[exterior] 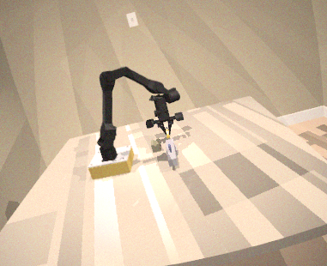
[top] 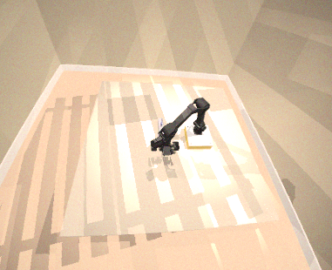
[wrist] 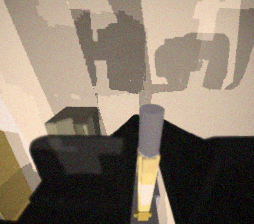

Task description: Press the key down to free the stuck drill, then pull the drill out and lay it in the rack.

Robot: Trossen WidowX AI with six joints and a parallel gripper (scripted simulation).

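My gripper tip is now 1 cm short of the drill, 4 cm to the left of it and 3 cm below it. From my gripper tip the other things lie so: sleeve block: 3 cm ahead, 20 cm to the right; rack: 6 cm behind, 5 cm to the right, 2 cm below.
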